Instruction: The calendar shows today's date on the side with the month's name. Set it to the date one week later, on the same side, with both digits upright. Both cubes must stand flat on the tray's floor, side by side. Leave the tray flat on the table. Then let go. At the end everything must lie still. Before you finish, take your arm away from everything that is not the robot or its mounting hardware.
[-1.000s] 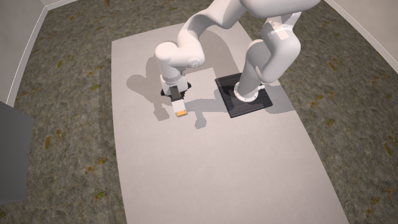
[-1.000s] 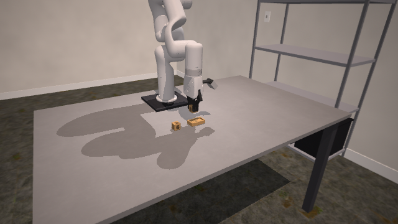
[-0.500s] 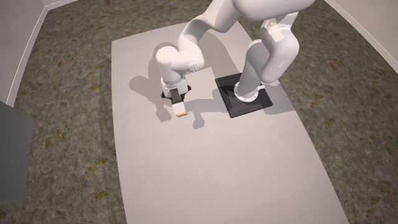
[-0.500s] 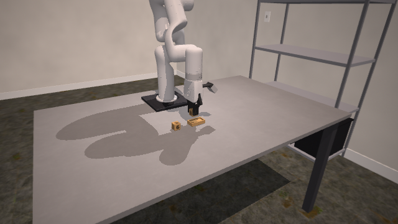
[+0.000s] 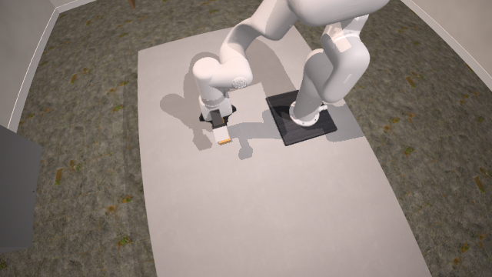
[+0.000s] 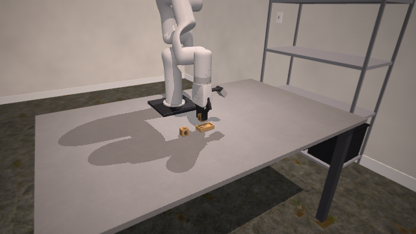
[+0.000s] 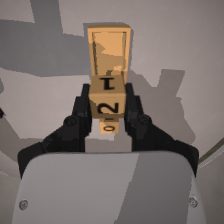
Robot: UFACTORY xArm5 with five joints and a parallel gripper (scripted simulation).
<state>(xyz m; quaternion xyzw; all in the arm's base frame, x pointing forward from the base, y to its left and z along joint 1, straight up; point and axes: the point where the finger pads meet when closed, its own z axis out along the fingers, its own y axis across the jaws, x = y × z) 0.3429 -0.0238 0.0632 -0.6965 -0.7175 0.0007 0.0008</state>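
My gripper is now 20 mm to the right of the wooden calendar tray and 70 mm above it.
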